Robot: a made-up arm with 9 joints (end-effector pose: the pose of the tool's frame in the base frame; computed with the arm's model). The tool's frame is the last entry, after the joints. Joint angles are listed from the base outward.
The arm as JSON. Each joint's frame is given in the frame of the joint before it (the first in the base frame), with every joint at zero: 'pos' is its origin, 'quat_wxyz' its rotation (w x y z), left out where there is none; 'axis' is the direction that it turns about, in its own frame. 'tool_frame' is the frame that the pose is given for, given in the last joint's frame.
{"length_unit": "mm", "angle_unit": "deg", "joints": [
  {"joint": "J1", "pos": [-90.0, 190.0, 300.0], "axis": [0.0, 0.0, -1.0]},
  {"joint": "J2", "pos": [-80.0, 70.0, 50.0], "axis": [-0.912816, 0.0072, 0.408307]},
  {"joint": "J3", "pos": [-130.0, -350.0, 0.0], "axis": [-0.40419, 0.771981, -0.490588]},
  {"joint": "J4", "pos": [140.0, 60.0, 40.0], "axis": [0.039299, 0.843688, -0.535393]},
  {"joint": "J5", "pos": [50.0, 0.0, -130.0], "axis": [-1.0, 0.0, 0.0]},
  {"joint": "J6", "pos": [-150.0, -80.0, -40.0], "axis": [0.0, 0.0, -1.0]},
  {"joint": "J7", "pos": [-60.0, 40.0, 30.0], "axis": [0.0, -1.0, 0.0]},
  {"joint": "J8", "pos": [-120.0, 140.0, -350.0], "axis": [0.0, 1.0, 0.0]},
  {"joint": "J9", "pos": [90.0, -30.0, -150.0], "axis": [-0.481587, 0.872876, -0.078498]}
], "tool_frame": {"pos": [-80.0, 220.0, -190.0], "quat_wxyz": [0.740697, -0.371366, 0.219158, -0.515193]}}
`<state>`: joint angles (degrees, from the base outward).
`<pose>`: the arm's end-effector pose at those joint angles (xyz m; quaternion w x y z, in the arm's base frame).
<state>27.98 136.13 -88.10 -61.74 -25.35 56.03 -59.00 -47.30 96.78</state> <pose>-0.4566 -0.0004 0.5819 0.1284 -0.9339 -0.1066 0.3163</pose>
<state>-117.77 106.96 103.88 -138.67 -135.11 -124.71 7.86 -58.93 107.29</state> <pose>0.4267 -0.0285 1.0170 0.0374 -0.3563 -0.2669 0.8947</pose>
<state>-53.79 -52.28 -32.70 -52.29 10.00 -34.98 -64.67 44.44 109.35</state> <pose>-0.3382 -0.0358 -0.4109 0.0267 0.9989 0.0177 0.0329</pose>
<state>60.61 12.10 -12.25 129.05 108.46 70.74 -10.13 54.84 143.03</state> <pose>-0.5031 0.5891 0.6340 0.7046 -0.2999 -0.1753 -0.6187</pose>
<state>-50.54 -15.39 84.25 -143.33 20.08 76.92 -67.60 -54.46 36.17</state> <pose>-0.2546 0.2594 -0.4514 0.8517 -0.3589 0.1763 -0.3387</pose>
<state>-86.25 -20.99 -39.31 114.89 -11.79 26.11 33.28 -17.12 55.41</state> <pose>-0.5765 -0.3675 0.1576 0.2647 -0.9276 0.2224 -0.1415</pose>
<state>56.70 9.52 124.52 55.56 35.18 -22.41 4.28 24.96 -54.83</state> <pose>0.1773 0.6711 0.2871 0.5090 0.1450 -0.8316 0.1685</pose>
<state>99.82 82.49 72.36 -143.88 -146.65 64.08 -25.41 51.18 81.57</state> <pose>0.1240 0.0034 1.0724 0.1180 0.1823 0.3851 0.8969</pose>
